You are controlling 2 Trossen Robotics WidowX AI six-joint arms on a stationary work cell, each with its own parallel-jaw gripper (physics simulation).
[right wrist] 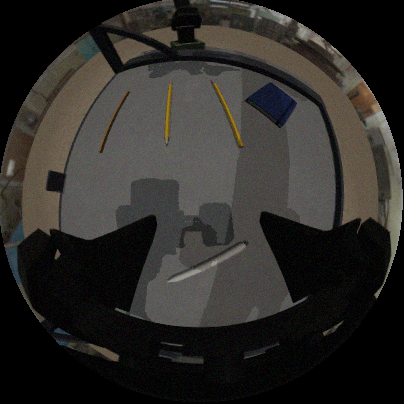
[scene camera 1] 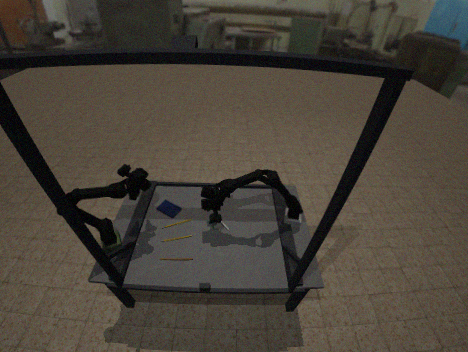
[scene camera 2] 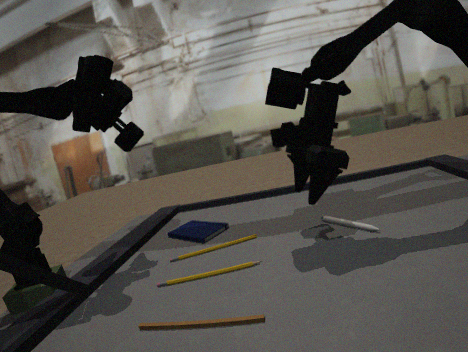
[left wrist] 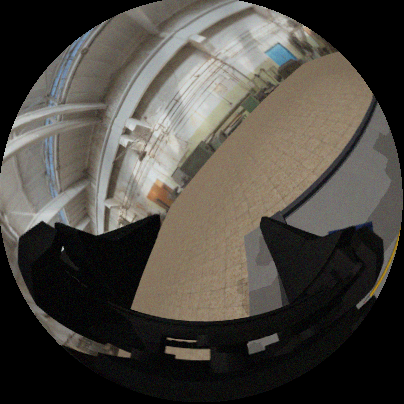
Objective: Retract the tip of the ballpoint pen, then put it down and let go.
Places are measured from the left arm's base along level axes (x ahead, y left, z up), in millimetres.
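Pixels of known places: left gripper, fingertip midpoint: (scene camera 2: 117,122) (left wrist: 211,221); right gripper, fingertip midpoint: (right wrist: 208,219) (scene camera 1: 208,217) (scene camera 2: 304,197); left arm's base, origin of the base link: (right wrist: 186,40) (scene camera 1: 110,240); right arm's base, origin of the base link: (scene camera 1: 293,215).
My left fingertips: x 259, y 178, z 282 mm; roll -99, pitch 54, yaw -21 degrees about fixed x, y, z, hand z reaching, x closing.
Observation:
For each thing: its top centre in the pictures, then the offset to it from my left fingertips.
- white ballpoint pen, middle of its top: (right wrist: 206,268) (scene camera 2: 348,219) (scene camera 1: 222,222) dx +373, dy -349, dz -309 mm
- blue notebook, middle of its top: (scene camera 2: 196,228) (right wrist: 276,99) (scene camera 1: 169,208) dx +121, dy -81, dz -310 mm
- orange-brown stick, middle of its top: (scene camera 2: 197,322) (right wrist: 112,115) (scene camera 1: 176,258) dx +36, dy -440, dz -315 mm
The white ballpoint pen (scene camera 1: 225,226) (scene camera 2: 351,224) (right wrist: 207,262) lies flat on the grey table. In the right wrist view its dark end is at the upper right and its pointed end at the lower left; whether the writing tip is out is too small to tell. My right gripper (scene camera 2: 306,196) (right wrist: 208,219) is open and empty, pointing down above the table near the pen; the pen shows below the gap between its fingers in the right wrist view. My left gripper (left wrist: 211,221) is open and empty, raised at the table's left side, away from the pen.
A blue notebook (scene camera 1: 169,208) (scene camera 2: 199,231) (right wrist: 272,103) lies near the back left in scene camera 1. Two yellow pencils (scene camera 2: 213,248) (scene camera 2: 209,274) and an orange-brown stick (scene camera 1: 176,259) (scene camera 2: 202,323) (right wrist: 113,121) lie on the table. Dark frame posts (scene camera 1: 350,165) rise at the sides.

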